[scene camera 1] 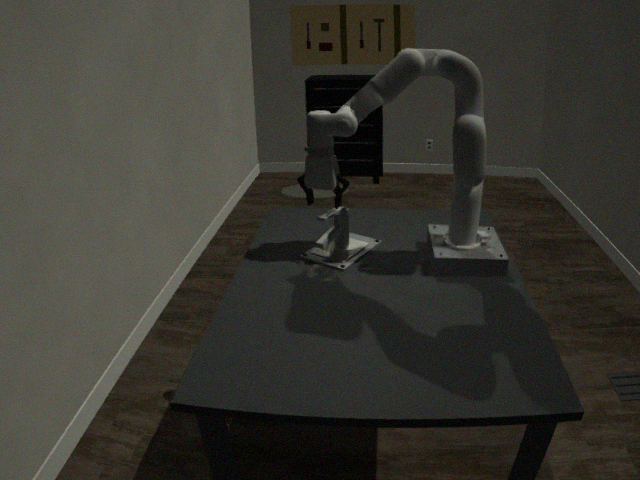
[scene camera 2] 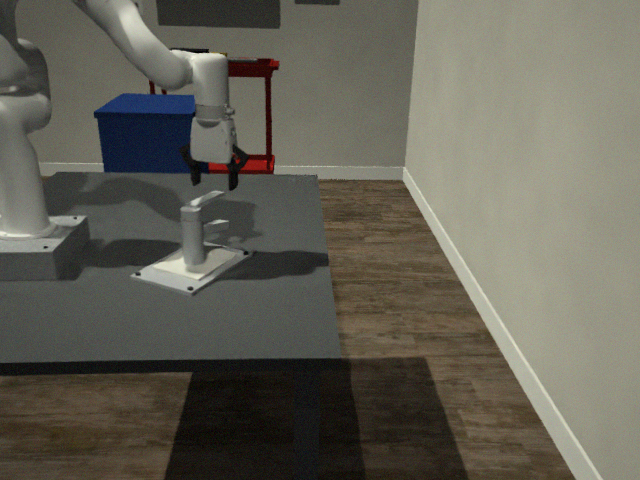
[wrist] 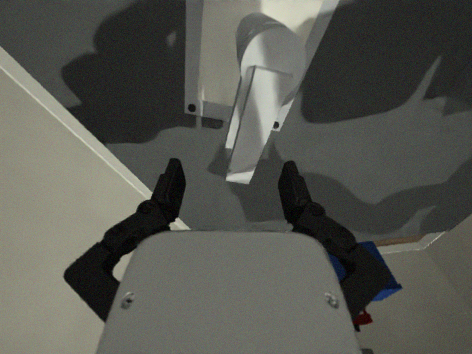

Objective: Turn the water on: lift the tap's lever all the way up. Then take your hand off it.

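Where they show: gripper, between the fingertips: (scene camera 1: 324, 205) (scene camera 2: 214, 186) (wrist: 232, 171); arm's base, origin of its link: (scene camera 1: 461, 242) (scene camera 2: 27, 231).
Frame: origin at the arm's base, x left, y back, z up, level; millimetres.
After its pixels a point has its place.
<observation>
The white tap (scene camera 1: 340, 235) @[x -46, y -392, z 0 mm] (scene camera 2: 193, 237) @[x -94, y -394, z 20 mm] (wrist: 272, 47) @[x -83, y -386, z 82 mm] stands upright on its base plate (scene camera 1: 373, 241) @[x -123, y -283, z -57 mm] (scene camera 2: 168, 281) @[x -161, y -343, z -57 mm] (wrist: 193, 75) @[x -56, y -482, z -57 mm]. Its flat lever (scene camera 1: 328, 213) @[x -10, y -426, z 91 mm] (scene camera 2: 208, 197) @[x -20, y -423, z 91 mm] (wrist: 251, 120) @[x -42, y -412, z 91 mm] extends from the top, above the short spout (scene camera 2: 217, 225) @[x -11, y -440, z 17 mm]. In scene camera 2 the lever slants a little upward toward its free end; its exact angle is hard to tell. My gripper (scene camera 1: 324, 204) @[x -14, y -438, z 116 mm] (scene camera 2: 214, 184) @[x -14, y -438, z 116 mm] (wrist: 232, 171) @[x -14, y -438, z 116 mm] is open and empty, pointing down just above the lever's free end. In the wrist view the lever's tip shows between the fingertips, apart from both fingers.
The tap is on a dark grey table (scene camera 1: 361, 372) @[x 551, y -318, z -65 mm] (scene camera 2: 129, 325) @[x -333, y -296, z -65 mm], near one edge. The arm's base block (scene camera 1: 467, 253) @[x 77, y 4, z -2 mm] (scene camera 2: 31, 258) @[x -130, y -52, z -12 mm] stands on the same table. A blue box (scene camera 2: 147, 134) and a red cart (scene camera 2: 268, 118) are behind the table. A pale wall (scene camera 1: 129, 155) runs alongside.
</observation>
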